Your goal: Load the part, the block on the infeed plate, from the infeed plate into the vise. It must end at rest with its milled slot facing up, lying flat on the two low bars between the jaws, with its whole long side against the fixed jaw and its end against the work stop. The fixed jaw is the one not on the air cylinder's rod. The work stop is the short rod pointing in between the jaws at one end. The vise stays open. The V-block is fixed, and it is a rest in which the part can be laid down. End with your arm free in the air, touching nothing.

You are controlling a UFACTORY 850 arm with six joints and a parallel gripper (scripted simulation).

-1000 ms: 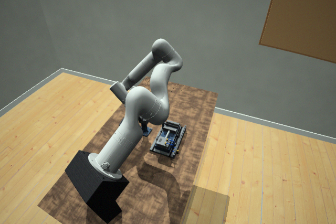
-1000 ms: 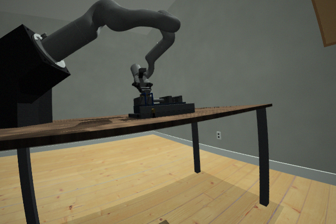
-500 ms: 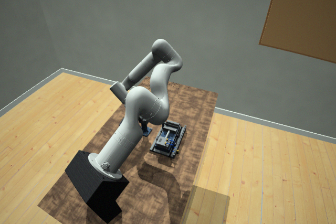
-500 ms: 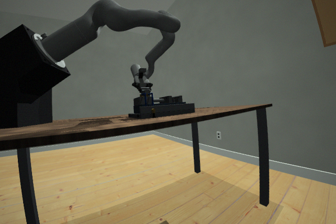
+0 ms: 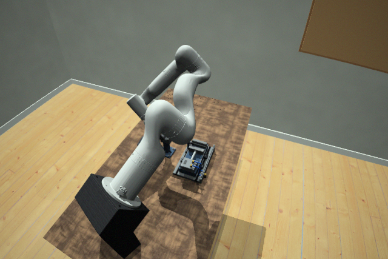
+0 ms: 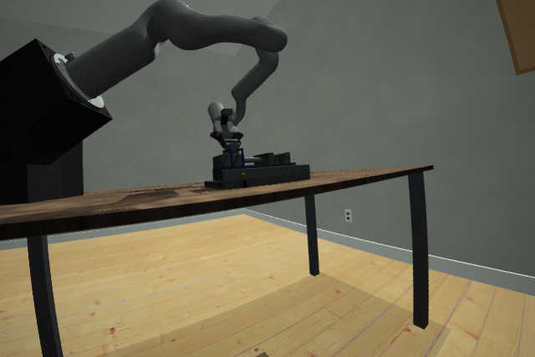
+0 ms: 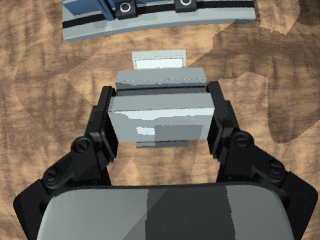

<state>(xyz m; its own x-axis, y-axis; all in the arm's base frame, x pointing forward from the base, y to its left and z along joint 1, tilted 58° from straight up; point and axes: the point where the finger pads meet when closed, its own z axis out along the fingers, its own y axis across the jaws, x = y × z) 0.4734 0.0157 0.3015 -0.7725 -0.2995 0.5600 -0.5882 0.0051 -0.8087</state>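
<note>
The part lies 10 mm behind my hand and 10 mm to the right of it. The rest, counted from my hand: work stop (30 mm behind, 180 mm to the right, 80 mm below); then moving jaw (80 mm behind, 200 mm to the right, 90 mm below); then V-block post (10 mm behind, 10 mm to the right, 110 mm below).
</note>
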